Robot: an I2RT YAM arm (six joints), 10 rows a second.
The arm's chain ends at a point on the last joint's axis. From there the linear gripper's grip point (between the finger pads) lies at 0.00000 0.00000 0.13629 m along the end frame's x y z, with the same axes.
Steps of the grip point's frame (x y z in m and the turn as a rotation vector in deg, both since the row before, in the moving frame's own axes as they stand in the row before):
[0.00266, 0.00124, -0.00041, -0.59, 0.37, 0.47]
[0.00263, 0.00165, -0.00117, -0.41, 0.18, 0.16]
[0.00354, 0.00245, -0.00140, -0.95, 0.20, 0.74]
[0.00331, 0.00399, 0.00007, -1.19, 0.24, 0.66]
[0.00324, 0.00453, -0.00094, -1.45, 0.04, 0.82]
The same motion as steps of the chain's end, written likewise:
[0.00179, -0.00017, -0.00040, -0.59, 0.37, 0.47]
[0.00220, 0.00067, -0.00117, -0.41, 0.18, 0.16]
[0.00308, 0.00019, -0.00138, -0.95, 0.20, 0.74]
[0.00276, 0.00116, 0.00010, -1.19, 0.24, 0.66]
[0.00317, 0.00108, -0.00090, -1.45, 0.04, 0.82]

